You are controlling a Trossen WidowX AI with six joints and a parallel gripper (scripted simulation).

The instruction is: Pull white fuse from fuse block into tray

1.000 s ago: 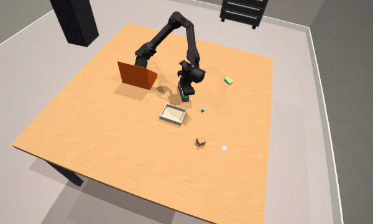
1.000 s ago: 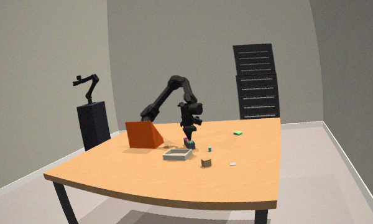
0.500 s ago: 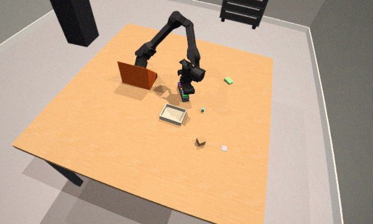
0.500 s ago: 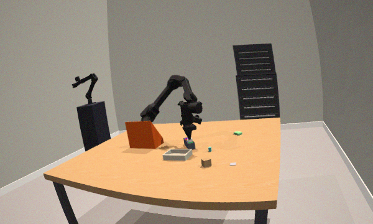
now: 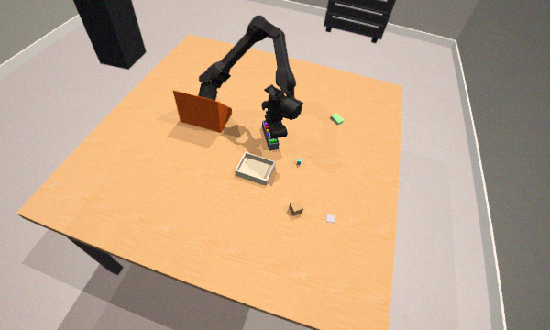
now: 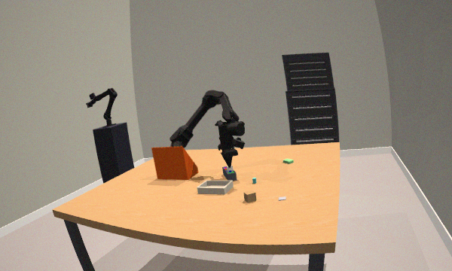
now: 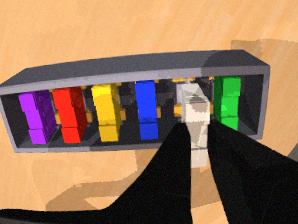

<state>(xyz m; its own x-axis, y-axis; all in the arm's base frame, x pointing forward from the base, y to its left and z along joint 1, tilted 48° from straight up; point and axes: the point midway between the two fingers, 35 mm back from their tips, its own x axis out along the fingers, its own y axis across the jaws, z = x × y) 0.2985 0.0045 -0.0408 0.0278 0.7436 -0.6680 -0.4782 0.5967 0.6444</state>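
Now: the blue fuse 4 cm below my gripper tip, 2 cm to the left of it and 1 cm behind it. From my gripper tip the other things lie so: teal piece (14 cm ahead, 7 cm to the right, 5 cm below); then green fuse (4 cm below, 2 cm to the right, 1 cm ahead); then white fuse (1 cm below).
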